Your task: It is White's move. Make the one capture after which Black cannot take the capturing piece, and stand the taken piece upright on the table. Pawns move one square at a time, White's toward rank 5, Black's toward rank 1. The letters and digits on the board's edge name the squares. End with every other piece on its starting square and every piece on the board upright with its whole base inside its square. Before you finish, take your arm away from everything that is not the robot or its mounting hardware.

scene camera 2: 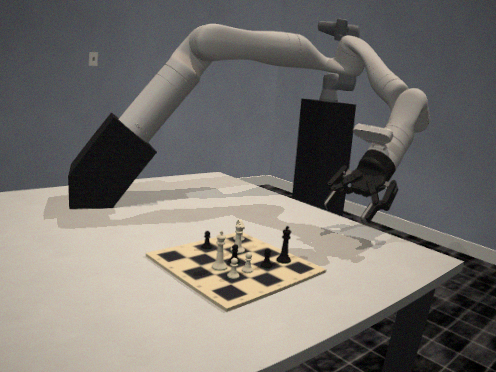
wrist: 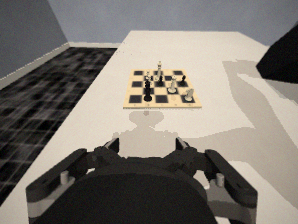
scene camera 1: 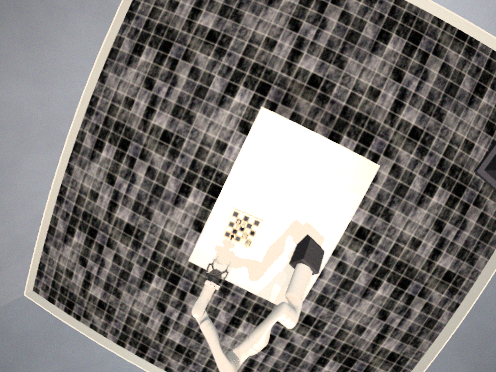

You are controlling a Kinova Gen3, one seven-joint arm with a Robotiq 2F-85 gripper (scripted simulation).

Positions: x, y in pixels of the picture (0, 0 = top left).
Labels:
board: scene camera 2; wrist 161, 98; scene camera 1
same spot on board: (scene camera 1: 252, 224) = (scene camera 2: 188, 258)

